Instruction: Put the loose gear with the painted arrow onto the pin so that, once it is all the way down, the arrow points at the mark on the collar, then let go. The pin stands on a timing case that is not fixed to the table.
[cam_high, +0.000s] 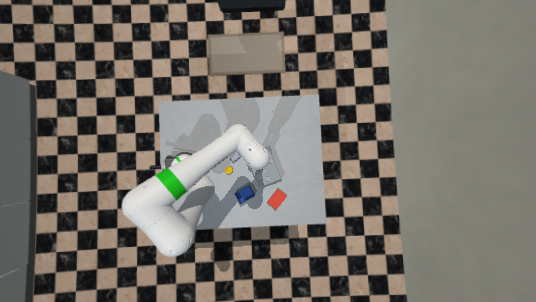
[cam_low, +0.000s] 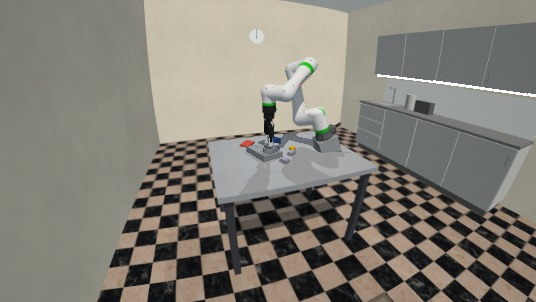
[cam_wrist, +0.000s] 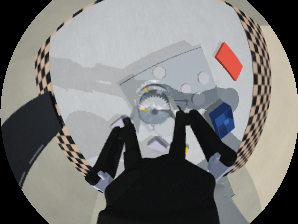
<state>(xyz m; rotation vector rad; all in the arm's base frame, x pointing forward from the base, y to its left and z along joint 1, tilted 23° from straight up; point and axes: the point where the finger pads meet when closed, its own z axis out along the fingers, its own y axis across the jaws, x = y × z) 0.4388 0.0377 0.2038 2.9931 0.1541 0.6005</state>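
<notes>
The grey gear is 20 mm below my hand. From my hand the other things lie so: blue block 120 mm behind, 240 mm to the right, 110 mm below; red block 100 mm ahead, 290 mm to the right, 110 mm below; small yellow piece 220 mm behind, 80 mm to the right, 110 mm below.
</notes>
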